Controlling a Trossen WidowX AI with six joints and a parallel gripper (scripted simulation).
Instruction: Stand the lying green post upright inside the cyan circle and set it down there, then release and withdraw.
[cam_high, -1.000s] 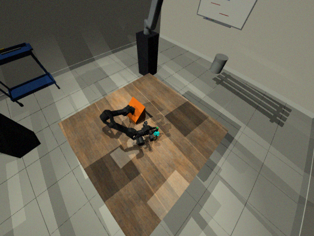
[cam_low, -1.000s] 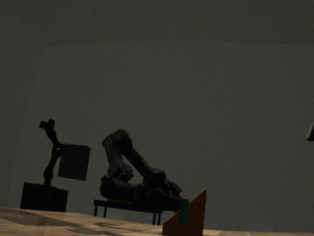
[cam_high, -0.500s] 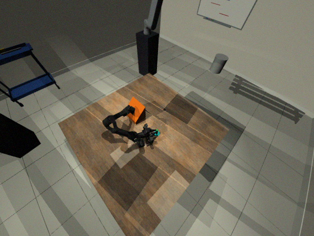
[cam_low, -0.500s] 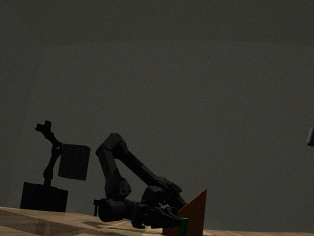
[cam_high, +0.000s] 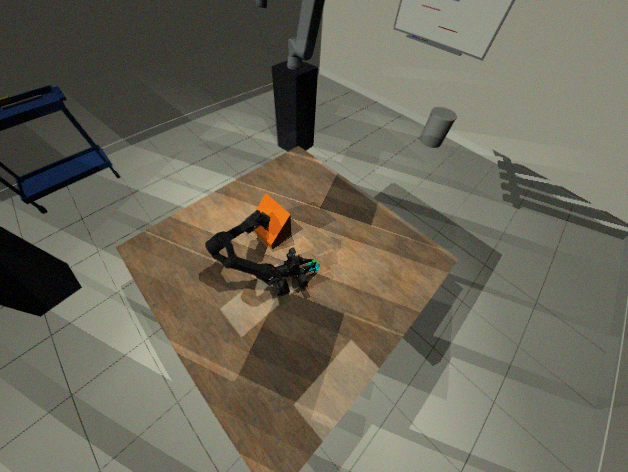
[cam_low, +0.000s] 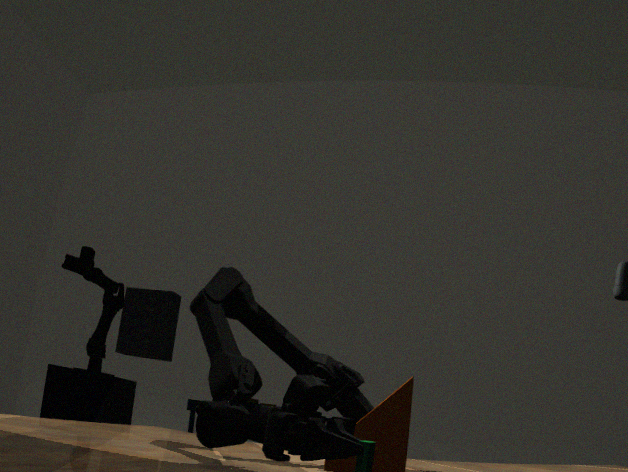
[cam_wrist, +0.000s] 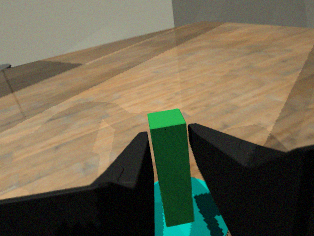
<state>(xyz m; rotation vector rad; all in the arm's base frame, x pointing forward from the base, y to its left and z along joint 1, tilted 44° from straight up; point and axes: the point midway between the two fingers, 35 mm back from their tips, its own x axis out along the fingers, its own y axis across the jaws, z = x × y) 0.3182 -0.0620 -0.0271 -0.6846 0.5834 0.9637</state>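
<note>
Right now my gripper tip is 2 cm above the green post. From my gripper tip the other things lie so: cyan circle: 5 cm below.
</note>
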